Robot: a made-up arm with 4 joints.
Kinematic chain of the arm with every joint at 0, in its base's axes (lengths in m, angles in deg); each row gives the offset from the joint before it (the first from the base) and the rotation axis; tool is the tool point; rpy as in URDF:
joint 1: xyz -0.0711 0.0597 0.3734 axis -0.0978 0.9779 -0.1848
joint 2: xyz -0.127 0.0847 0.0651 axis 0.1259 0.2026 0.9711
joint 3: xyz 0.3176 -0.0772 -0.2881 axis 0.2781 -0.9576 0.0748
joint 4: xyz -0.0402 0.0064 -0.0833 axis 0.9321 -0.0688 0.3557
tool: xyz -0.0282 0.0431 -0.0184 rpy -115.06 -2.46 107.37
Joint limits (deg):
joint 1: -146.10..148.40
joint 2: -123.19..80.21
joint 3: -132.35..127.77
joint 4: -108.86..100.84
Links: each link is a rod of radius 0.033 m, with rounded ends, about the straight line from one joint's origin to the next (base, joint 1, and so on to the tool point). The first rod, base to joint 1, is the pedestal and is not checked.
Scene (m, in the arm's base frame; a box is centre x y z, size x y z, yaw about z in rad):
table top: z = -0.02
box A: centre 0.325 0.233 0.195 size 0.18 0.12 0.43 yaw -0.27
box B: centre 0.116 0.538 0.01 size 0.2 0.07 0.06 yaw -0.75
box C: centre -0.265 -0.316 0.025 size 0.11 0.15 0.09 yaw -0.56
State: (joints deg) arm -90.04 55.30 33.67 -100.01
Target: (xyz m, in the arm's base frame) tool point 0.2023 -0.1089 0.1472
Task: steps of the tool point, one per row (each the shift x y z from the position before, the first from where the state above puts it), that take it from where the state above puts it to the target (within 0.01 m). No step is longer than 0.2 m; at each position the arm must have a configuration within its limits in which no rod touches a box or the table.
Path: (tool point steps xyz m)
1: -0.0167 -0.0570 0.1731
2: -0.0511 -0.1039 0.1385
3: -0.0633 -0.1390 0.0835
4: -0.0486 -0.1543 0.0215
5: -0.0108 -0.1450 -0.0326
6: 0.0402 -0.1110 -0.0658
7: 0.0477 0.0689 0.0127
8: 0.0743 0.0762 -0.0263
9: 0.0749 0.0720 -0.0766
10: 0.0467 0.0598 -0.1202
11: -0.0030 0.0443 -0.1420
12: -0.0324 -0.1065 -0.0908
13: -0.0815 -0.1036 -0.0798

